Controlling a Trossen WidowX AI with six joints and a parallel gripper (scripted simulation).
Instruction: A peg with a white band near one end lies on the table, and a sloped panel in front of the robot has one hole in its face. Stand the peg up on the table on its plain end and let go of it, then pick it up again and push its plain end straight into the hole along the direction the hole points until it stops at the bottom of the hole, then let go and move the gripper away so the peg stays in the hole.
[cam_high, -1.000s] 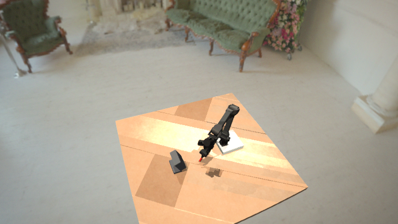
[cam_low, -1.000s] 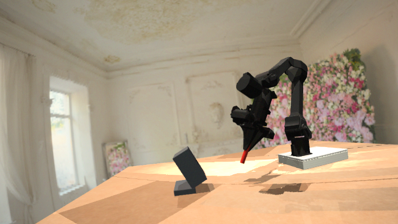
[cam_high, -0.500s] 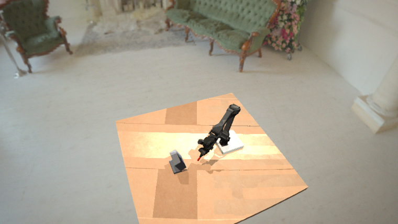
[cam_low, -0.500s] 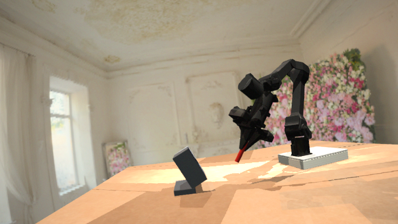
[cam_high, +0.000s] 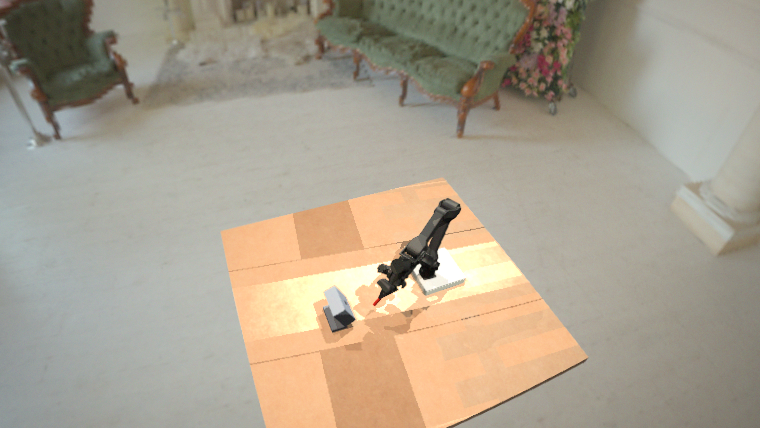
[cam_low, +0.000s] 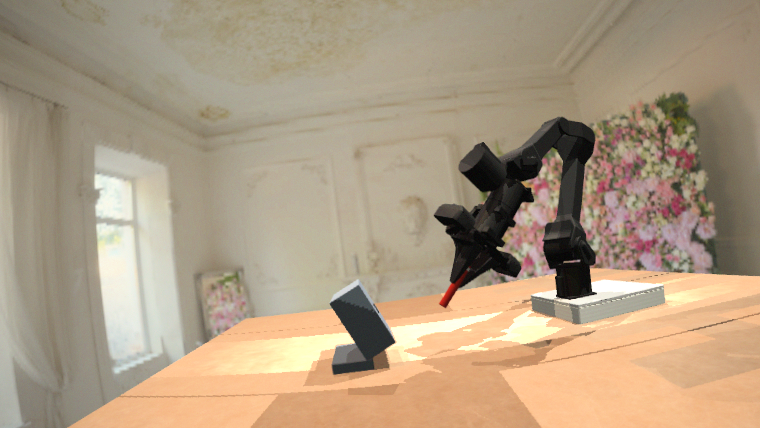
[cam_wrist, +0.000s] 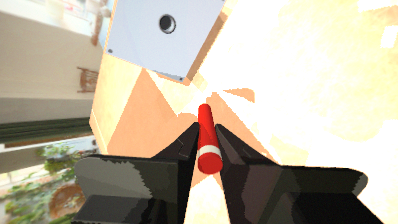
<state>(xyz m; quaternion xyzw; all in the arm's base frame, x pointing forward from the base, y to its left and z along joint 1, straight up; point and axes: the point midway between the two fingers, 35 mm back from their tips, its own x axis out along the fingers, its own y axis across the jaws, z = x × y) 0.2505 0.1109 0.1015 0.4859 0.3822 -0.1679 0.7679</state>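
My gripper tip is now 160 mm short of the grey sloped panel, 40 mm to the left of it and 40 mm above it. The rest, counted from my gripper tip: grey foot (190 mm ahead, 30 mm to the right, 110 mm below); red peg (10 mm behind, 10 mm above).
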